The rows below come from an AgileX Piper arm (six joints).
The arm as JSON. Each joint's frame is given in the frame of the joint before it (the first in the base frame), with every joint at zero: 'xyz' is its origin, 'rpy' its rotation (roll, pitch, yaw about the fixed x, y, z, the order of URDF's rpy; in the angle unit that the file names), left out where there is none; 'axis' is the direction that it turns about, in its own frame. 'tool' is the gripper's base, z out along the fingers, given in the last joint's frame.
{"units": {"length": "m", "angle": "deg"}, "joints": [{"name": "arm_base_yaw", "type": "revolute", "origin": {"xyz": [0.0, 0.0, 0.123]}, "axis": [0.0, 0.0, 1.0]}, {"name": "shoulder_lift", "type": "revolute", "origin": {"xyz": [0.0, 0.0, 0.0], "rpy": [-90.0, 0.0, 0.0]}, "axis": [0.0, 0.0, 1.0]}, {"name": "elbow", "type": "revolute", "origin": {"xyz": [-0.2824, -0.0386, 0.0]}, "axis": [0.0, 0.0, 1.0]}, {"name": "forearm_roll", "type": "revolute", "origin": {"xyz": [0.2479, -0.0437, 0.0], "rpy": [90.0, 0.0, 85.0]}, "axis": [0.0, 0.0, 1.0]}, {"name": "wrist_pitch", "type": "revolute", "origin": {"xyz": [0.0, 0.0, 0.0], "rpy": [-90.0, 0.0, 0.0]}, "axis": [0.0, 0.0, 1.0]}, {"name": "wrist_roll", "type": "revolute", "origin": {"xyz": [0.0, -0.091, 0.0], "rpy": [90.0, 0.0, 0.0]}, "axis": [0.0, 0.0, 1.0]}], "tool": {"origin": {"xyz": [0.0, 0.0, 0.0]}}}
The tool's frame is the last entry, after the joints.
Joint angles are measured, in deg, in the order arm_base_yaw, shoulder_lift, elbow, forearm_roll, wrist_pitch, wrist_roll. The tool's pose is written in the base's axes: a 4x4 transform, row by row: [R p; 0 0 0 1], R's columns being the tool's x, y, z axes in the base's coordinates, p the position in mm. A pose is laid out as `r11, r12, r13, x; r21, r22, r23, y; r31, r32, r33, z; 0, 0, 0, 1`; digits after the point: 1 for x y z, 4 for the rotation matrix.
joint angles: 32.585, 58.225, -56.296, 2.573, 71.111, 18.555
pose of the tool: -0.9201, -0.2608, 0.2922, 138.9; -0.1945, 0.9518, 0.2372, 93.4; -0.3399, 0.1614, -0.9265, 334.4; 0, 0, 0, 1
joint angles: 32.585, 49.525, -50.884, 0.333, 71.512, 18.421
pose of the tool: -0.8967, -0.2695, 0.3511, 110.2; -0.1960, 0.9530, 0.2309, 71.0; -0.3968, 0.1383, -0.9074, 329.9; 0, 0, 0, 1
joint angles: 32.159, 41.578, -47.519, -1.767, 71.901, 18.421
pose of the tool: -0.8640, -0.2678, 0.4265, 86.6; -0.1808, 0.9554, 0.2335, 51.3; -0.4700, 0.1246, -0.8738, 328.9; 0, 0, 0, 1
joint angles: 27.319, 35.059, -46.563, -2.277, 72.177, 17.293
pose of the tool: -0.8286, -0.2118, 0.5182, 69.6; -0.1068, 0.9685, 0.2251, 32.1; -0.5495, 0.1312, -0.8251, 334.0; 0, 0, 0, 1
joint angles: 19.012, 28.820, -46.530, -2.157, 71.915, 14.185
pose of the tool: -0.7667, -0.1278, 0.6291, 51.6; -0.0172, 0.9837, 0.1789, 14.3; -0.6417, 0.1264, -0.7564, 341.2; 0, 0, 0, 1
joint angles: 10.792, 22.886, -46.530, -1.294, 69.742, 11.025
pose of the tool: -0.6662, -0.0501, 0.7441, 32.7; 0.0598, 0.9909, 0.1203, 4.3; -0.7434, 0.1246, -0.6571, 348.0; 0, 0, 0, 1
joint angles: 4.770, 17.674, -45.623, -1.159, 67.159, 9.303
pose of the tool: -0.5640, 0.0192, 0.8256, 16.5; 0.1073, 0.9930, 0.0502, -0.3; -0.8188, 0.1169, -0.5621, 349.2; 0, 0, 0, 1
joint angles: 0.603, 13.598, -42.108, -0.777, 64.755, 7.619
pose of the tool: -0.5145, 0.0658, 0.8550, 9.4; 0.1214, 0.9926, -0.0033, -1.0; -0.8489, 0.1021, -0.5186, 336.4; 0, 0, 0, 1
